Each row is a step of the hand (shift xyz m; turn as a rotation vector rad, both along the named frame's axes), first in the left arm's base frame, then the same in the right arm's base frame.
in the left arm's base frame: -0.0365 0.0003 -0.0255 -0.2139 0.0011 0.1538
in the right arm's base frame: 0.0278 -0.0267 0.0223 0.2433 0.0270 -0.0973
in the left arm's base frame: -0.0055 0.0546 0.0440 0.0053 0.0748 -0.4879
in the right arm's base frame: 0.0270 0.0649 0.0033 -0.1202 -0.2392 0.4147
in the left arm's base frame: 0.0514 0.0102 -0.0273 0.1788 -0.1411 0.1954
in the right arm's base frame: -0.0540 0.0070 0.0230 -0.1437 0.0711 -0.2537
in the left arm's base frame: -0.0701 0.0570 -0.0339 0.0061 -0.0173 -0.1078
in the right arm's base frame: 0.0679 -0.0008 0.0685 -0.0375 -0.0761 0.0690
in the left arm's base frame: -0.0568 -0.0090 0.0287 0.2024 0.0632 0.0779
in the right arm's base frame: 0.0597 -0.0070 -0.0228 -0.1592 0.1568 -0.0334
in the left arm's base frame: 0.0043 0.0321 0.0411 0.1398 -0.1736 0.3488
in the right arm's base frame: 0.0128 0.0497 -0.0101 -0.0722 0.1281 -0.3869
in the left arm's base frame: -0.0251 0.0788 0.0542 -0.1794 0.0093 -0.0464
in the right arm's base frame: 0.0527 0.0826 0.0131 0.1592 -0.0775 0.0555
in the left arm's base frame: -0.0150 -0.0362 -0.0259 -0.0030 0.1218 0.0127
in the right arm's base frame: 0.0006 -0.0469 -0.0031 0.0288 0.0958 0.0706
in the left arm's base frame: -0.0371 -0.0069 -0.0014 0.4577 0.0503 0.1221
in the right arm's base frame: 0.0335 -0.0175 -0.0005 -0.3915 0.2540 -0.0957
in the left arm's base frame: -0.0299 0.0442 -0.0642 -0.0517 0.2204 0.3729
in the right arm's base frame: 0.0195 -0.0159 0.0796 0.1885 0.3710 -0.1310
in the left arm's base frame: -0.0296 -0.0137 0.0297 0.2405 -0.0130 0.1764
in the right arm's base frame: 0.0333 -0.0013 -0.0289 -0.1833 0.1726 -0.1604
